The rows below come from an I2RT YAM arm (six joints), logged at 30 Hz.
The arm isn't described. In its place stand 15 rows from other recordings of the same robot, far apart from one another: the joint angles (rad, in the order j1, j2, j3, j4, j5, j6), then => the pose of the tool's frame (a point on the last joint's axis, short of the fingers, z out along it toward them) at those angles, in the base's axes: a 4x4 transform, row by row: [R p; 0 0 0 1], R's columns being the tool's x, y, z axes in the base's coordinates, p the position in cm.
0.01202, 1.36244, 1.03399, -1.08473, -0.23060, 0.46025 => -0.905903 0.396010 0.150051 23.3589; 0.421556 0.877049 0.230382 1.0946; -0.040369 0.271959 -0.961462 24.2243; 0 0 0 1
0.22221, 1.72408, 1.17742, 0.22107, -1.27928, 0.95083 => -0.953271 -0.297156 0.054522 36.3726; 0.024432 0.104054 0.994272 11.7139; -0.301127 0.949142 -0.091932 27.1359; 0 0 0 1
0.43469, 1.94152, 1.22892, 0.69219, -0.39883, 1.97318 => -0.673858 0.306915 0.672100 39.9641; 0.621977 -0.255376 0.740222 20.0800; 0.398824 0.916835 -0.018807 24.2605; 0 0 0 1
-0.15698, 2.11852, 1.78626, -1.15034, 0.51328, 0.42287 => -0.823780 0.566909 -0.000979 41.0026; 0.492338 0.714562 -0.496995 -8.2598; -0.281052 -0.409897 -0.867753 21.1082; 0 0 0 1
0.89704, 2.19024, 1.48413, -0.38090, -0.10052, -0.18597 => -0.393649 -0.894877 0.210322 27.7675; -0.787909 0.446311 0.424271 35.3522; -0.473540 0.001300 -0.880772 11.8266; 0 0 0 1
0.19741, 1.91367, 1.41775, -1.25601, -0.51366, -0.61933 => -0.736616 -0.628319 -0.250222 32.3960; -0.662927 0.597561 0.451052 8.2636; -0.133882 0.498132 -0.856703 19.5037; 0 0 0 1
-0.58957, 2.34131, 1.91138, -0.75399, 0.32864, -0.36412 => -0.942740 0.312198 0.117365 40.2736; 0.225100 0.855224 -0.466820 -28.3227; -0.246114 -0.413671 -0.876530 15.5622; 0 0 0 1
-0.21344, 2.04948, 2.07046, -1.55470, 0.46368, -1.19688 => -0.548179 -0.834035 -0.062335 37.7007; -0.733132 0.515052 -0.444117 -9.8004; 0.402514 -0.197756 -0.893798 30.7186; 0 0 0 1
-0.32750, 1.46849, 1.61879, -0.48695, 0.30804, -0.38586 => -0.507118 0.417324 0.754103 30.7243; -0.206488 0.790645 -0.576405 -11.5780; -0.836776 -0.448019 -0.314778 43.6479; 0 0 0 1
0.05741, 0.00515, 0.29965, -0.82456, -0.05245, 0.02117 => -0.506808 -0.091749 0.857163 6.7338; -0.007954 0.994776 0.101776 0.5740; -0.862022 0.044763 -0.504890 18.8005; 0 0 0 1
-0.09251, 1.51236, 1.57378, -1.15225, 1.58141, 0.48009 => -0.571486 0.814828 -0.097253 27.4948; 0.048097 -0.085050 -0.995215 -6.1259; -0.819201 -0.573430 0.009414 38.6673; 0 0 0 1
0.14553, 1.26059, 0.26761, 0.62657, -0.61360, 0.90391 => -0.730369 -0.123812 0.671737 21.4455; 0.542231 0.492964 0.680420 5.2150; -0.415387 0.861195 -0.292911 15.5508; 0 0 0 1
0.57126, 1.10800, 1.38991, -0.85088, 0.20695, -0.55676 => -0.182096 -0.565110 0.804669 18.2686; -0.731818 0.624457 0.272940 10.8726; -0.656722 -0.539170 -0.527269 41.6880; 0 0 0 1
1.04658, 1.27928, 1.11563, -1.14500, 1.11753, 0.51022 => -0.550052 0.007041 0.835101 13.7246; -0.524099 0.775625 -0.351746 17.3438; -0.650202 -0.631154 -0.422944 29.9118; 0 0 0 1
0.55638, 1.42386, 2.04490, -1.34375, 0.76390, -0.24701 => -0.559084 -0.079935 0.825249 20.0221; -0.555634 0.774884 -0.301371 9.5522; -0.615382 -0.627029 -0.477640 50.0065; 0 0 0 1
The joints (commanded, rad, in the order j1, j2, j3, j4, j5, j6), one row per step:
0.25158, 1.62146, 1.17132, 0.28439, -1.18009, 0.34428
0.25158, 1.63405, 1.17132, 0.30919, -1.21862, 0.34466
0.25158, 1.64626, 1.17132, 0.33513, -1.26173, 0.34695
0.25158, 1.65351, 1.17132, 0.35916, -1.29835, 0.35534
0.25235, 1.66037, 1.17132, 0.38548, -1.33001, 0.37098
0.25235, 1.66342, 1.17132, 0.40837, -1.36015, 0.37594
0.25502, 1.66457, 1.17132, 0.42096, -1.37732, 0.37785
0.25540, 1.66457, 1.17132, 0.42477, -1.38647, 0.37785
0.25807, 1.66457, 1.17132, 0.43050, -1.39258, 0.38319
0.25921, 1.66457, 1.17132, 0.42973, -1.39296, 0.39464
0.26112, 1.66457, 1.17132, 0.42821, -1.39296, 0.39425
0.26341, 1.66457, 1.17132, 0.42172, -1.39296, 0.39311
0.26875, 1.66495, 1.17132, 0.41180, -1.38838, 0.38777
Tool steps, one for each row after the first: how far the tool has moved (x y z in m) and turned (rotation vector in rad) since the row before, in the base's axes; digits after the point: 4 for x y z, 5 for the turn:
0.0014, 0.0009, -0.0020, 0.00902, -0.00992, 0.03802
0.0011, 0.0008, -0.0018, 0.00969, -0.00945, 0.04254
0.0003, 0.0005, -0.0004, 0.00913, -0.00668, 0.03599
0.0003, 0.0007, -0.0001, 0.00837, -0.00232, 0.03178
-0.0003, 0.0002, 0.0009, 0.00755, -0.01355, 0.02990
-0.0007, 0.0010, 0.0007, 0.00407, -0.00883, 0.01976
-0.0004, 0.0001, 0.0003, 0.00158, -0.00352, 0.00951
-0.0005, 0.0009, 0.0005, 0.00144, -0.00012, 0.00870
-0.0002, 0.0004, -0.0001, -0.00110, 0.01216, 0.00139
-0.0003, 0.0007, -0.0001, -0.00036, 0.00108, 0.00191
-0.0003, 0.0008, -0.0005, -0.00159, 0.00513, 0.00230
-0.0005, 0.0019, -0.0009, -0.00259, 0.00453, 0.00085

